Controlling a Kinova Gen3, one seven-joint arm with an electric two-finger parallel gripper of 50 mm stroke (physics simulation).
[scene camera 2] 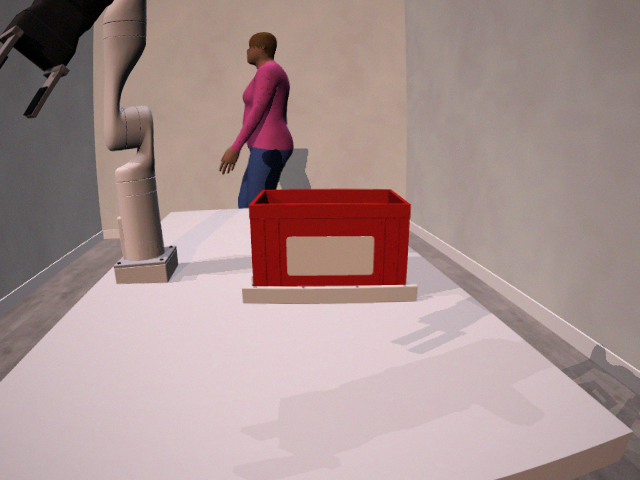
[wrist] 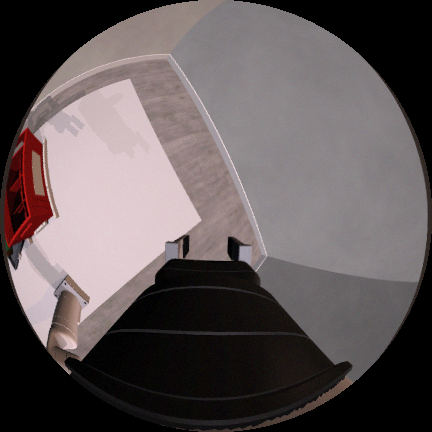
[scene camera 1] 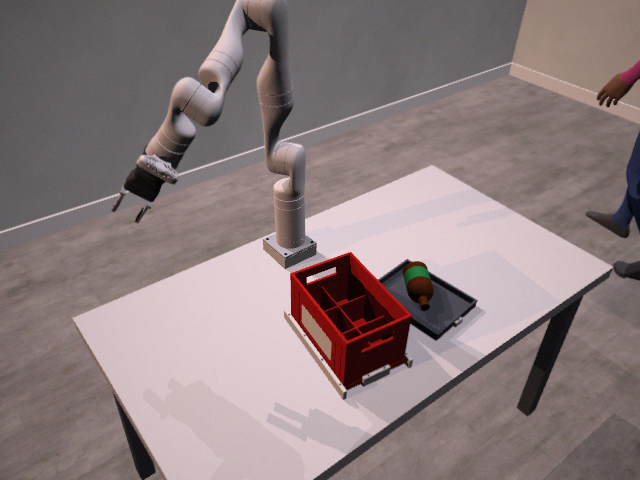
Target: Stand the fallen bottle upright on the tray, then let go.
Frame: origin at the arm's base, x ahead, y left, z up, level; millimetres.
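Seen in the pictures: gripper, between the fingertips: [scene camera 2: 7, 101] [wrist: 207, 243] [scene camera 1: 125, 214]; arm's base, origin of its link: [scene camera 2: 145, 254] [wrist: 69, 300] [scene camera 1: 290, 239].
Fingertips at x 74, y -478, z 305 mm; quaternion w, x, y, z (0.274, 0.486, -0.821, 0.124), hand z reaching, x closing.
Pixels of each thing's middle, then the offset from my fingertips to it. "spot": a spot on its surface instead. Level surfaces: height alone.
- brown bottle, middle of its body: [scene camera 1: 419, 288] 298 mm ahead, 702 mm left, 307 mm down
- dark tray, a spot on its surface: [scene camera 1: 454, 321] spot: 431 mm ahead, 722 mm left, 331 mm down
- red crate, middle of its body: [scene camera 2: 328, 240] [scene camera 1: 346, 318] 335 mm ahead, 429 mm left, 262 mm down
- white table, height of its surface: 349 mm down
A brown bottle [scene camera 1: 419, 285] with a green label lies on its side in the dark tray [scene camera 1: 454, 321]. Its neck points towards the tray's front side in the scene camera 1 view. The tray [wrist: 17, 260] shows in part at the left rim of the wrist view. In the scene camera 2 view the bottle and tray do not show. My gripper [scene camera 1: 125, 214] [wrist: 207, 243] is open and empty. It hangs high, to the left of the arm's base, far from the bottle.
A red crate [scene camera 1: 316, 308] [scene camera 2: 329, 221] [wrist: 35, 200] with compartments stands beside the tray, between pale rails [scene camera 1: 316, 356] [scene camera 2: 329, 295] on the white table [scene camera 1: 180, 330]. The arm's base [scene camera 1: 289, 250] [scene camera 2: 145, 266] stands at the table's back edge. A person [scene camera 2: 268, 113] stands beyond the table.
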